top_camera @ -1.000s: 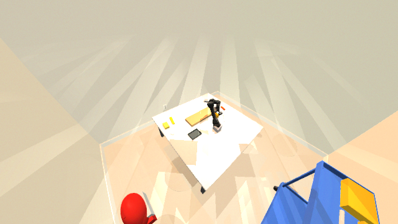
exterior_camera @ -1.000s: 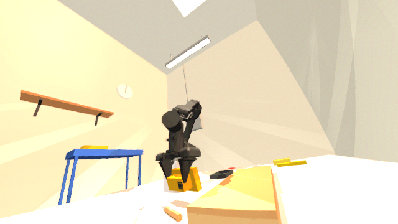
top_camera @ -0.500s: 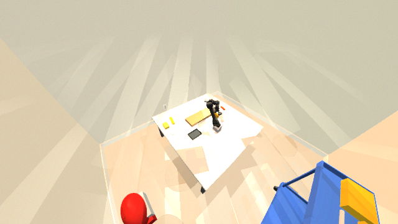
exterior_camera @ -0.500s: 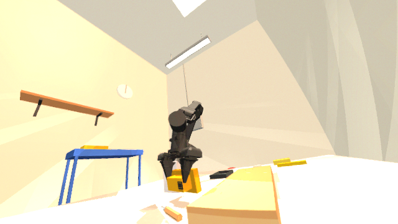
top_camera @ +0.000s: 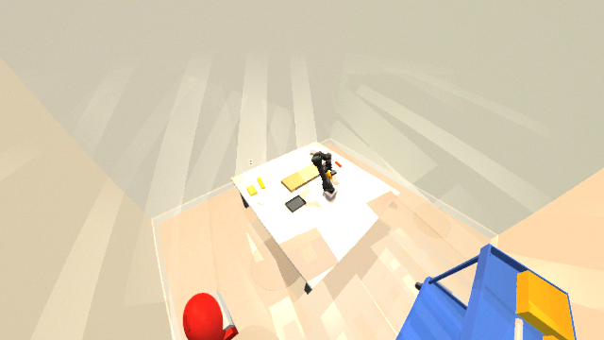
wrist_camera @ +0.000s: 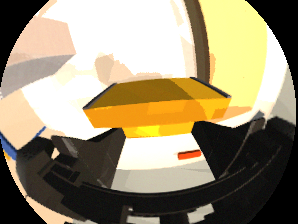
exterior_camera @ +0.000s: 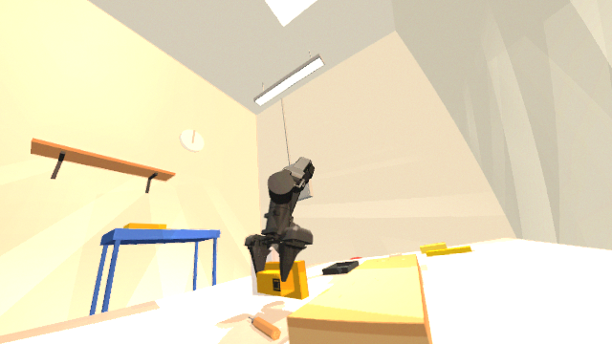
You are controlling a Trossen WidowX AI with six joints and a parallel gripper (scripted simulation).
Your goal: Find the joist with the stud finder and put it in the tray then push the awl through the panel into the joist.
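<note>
The orange stud finder lies 20 mm ahead of my gripper tip. From my gripper tip the other things lie so: awl: 10 mm behind, 30 mm to the right, 70 mm below; dark tray: 30 mm behind, 500 mm to the left, 60 mm below.
</note>
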